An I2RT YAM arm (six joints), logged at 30 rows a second.
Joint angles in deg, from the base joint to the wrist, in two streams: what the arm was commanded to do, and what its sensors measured. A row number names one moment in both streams.
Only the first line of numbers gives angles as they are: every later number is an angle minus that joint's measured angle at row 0.
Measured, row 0: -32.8 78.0 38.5 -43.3 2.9 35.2
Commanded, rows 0 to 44: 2.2 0.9 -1.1 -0.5 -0.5 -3.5; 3.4 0.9 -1.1 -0.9 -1.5 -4.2; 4.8 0.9 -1.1 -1.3 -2.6 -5.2; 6.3 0.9 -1.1 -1.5 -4.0 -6.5; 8.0 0.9 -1.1 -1.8 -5.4 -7.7; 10.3 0.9 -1.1 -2.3 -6.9 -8.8; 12.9 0.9 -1.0 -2.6 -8.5 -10.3; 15.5 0.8 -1.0 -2.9 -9.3 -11.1; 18.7 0.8 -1.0 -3.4 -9.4 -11.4; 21.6 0.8 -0.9 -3.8 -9.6 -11.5; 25.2 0.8 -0.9 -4.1 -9.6 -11.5; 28.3 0.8 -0.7 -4.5 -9.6 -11.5; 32.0 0.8 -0.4 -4.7 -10.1 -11.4; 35.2 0.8 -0.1 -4.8 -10.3 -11.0; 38.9 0.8 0.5 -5.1 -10.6 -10.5; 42.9 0.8 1.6 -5.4 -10.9 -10.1; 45.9 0.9 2.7 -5.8 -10.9 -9.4; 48.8 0.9 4.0 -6.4 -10.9 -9.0; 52.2 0.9 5.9 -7.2 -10.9 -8.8; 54.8 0.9 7.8 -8.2 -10.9 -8.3; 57.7 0.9 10.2 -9.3 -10.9 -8.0; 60.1 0.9 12.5 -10.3 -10.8 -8.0; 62.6 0.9 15.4 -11.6 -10.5 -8.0; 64.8 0.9 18.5 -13.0 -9.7 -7.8; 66.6 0.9 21.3 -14.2 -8.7 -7.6; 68.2 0.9 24.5 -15.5 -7.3 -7.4; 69.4 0.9 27.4 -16.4 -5.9 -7.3; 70.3 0.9 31.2 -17.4 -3.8 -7.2; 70.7 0.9 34.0 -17.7 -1.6 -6.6; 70.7 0.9 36.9 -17.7 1.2 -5.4; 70.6 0.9 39.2 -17.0 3.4 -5.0; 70.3 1.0 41.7 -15.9 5.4 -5.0; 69.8 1.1 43.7 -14.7 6.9 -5.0; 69.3 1.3 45.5 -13.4 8.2 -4.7; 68.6 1.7 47.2 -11.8 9.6 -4.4; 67.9 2.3 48.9 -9.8 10.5 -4.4; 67.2 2.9 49.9 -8.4 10.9 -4.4; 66.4 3.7 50.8 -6.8 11.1 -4.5; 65.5 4.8 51.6 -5.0 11.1 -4.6; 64.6 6.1 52.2 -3.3 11.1 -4.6; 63.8 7.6 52.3 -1.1 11.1 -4.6; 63.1 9.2 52.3 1.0 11.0 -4.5; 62.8 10.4 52.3 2.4 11.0 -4.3; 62.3 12.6 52.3 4.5 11.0 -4.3; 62.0 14.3 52.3 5.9 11.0 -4.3
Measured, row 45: 63.2 8.9 52.3 4.2 9.4 -5.4
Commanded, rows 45 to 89: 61.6 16.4 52.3 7.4 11.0 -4.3; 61.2 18.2 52.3 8.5 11.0 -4.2; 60.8 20.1 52.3 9.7 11.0 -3.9; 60.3 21.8 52.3 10.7 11.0 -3.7; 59.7 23.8 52.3 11.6 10.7 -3.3; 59.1 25.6 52.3 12.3 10.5 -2.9; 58.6 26.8 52.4 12.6 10.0 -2.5; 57.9 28.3 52.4 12.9 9.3 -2.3; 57.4 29.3 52.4 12.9 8.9 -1.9; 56.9 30.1 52.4 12.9 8.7 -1.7; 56.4 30.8 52.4 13.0 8.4 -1.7; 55.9 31.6 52.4 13.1 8.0 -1.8; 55.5 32.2 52.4 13.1 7.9 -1.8; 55.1 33.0 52.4 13.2 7.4 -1.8; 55.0 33.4 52.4 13.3 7.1 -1.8; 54.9 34.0 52.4 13.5 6.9 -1.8; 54.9 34.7 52.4 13.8 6.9 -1.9; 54.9 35.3 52.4 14.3 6.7 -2.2; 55.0 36.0 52.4 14.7 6.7 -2.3; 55.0 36.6 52.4 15.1 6.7 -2.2; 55.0 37.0 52.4 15.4 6.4 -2.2; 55.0 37.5 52.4 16.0 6.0 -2.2; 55.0 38.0 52.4 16.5 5.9 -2.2; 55.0 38.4 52.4 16.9 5.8 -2.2; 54.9 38.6 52.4 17.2 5.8 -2.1; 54.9 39.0 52.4 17.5 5.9 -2.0; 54.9 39.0 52.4 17.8 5.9 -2.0; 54.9 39.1 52.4 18.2 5.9 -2.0; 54.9 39.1 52.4 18.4 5.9 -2.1; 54.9 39.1 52.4 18.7 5.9 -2.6; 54.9 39.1 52.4 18.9 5.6 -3.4; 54.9 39.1 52.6 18.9 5.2 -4.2; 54.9 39.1 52.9 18.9 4.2 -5.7; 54.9 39.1 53.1 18.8 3.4 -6.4; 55.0 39.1 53.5 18.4 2.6 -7.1; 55.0 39.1 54.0 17.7 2.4 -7.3; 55.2 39.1 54.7 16.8 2.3 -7.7; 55.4 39.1 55.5 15.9 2.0 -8.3; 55.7 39.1 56.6 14.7 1.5 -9.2; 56.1 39.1 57.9 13.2 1.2 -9.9; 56.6 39.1 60.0 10.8 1.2 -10.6; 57.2 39.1 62.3 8.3 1.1 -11.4; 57.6 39.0 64.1 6.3 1.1 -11.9; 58.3 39.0 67.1 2.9 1.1 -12.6; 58.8 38.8 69.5 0.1 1.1 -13.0
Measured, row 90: 56.6 39.4 62.8 3.4 1.7 -9.5
